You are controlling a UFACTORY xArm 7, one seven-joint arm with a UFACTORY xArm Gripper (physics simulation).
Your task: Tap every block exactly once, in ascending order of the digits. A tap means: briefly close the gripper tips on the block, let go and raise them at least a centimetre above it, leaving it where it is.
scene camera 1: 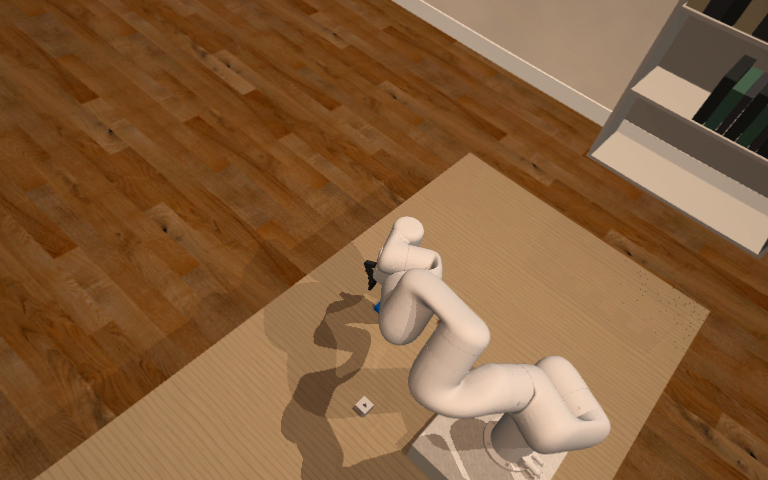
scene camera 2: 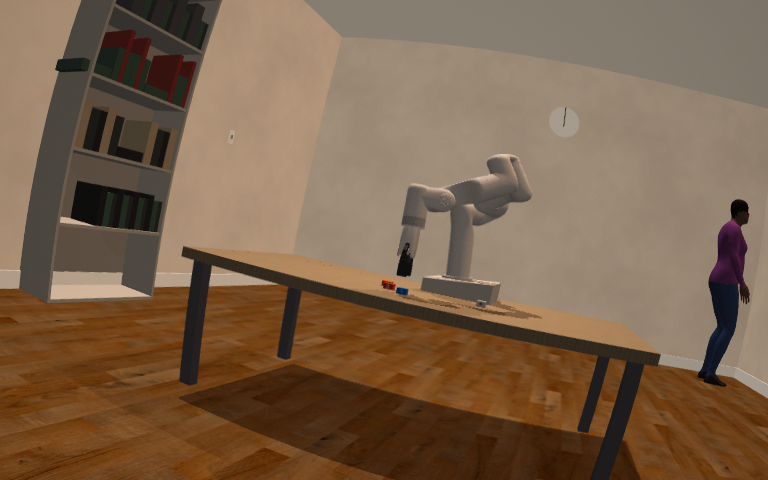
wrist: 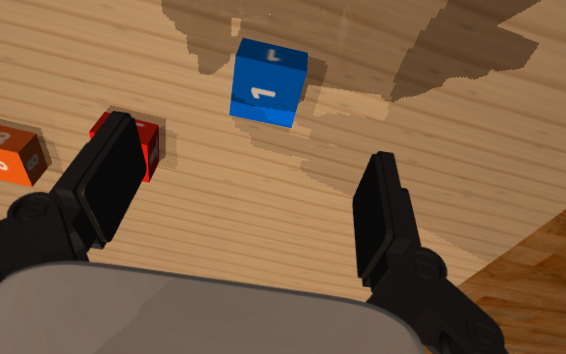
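Observation:
My gripper (scene camera 1: 369, 275) (scene camera 2: 404, 275) (wrist: 252, 158) is open, with its tips raised above the table and nothing between them. The blue block (scene camera 1: 377, 307) (scene camera 2: 402, 290) (wrist: 265, 90), marked 1, sits on the table, ahead of the gap between the fingers in the wrist view. The red block (scene camera 2: 389, 286) (wrist: 148, 132) is partly hidden behind the left finger; its digit is unclear. The orange block (wrist: 15, 155), marked 8, is at the left edge of the wrist view. A white block (scene camera 1: 364, 405) (scene camera 2: 480, 303) stands apart near the robot base; its digit is too small to read.
The wooden table (scene camera 1: 509, 226) (scene camera 2: 254, 266) carries the robot's base block (scene camera 2: 453, 288). The arm hides part of the table in scene camera 1. The table's edge shows at the lower right of the wrist view. A bookshelf and a person stand away from the table.

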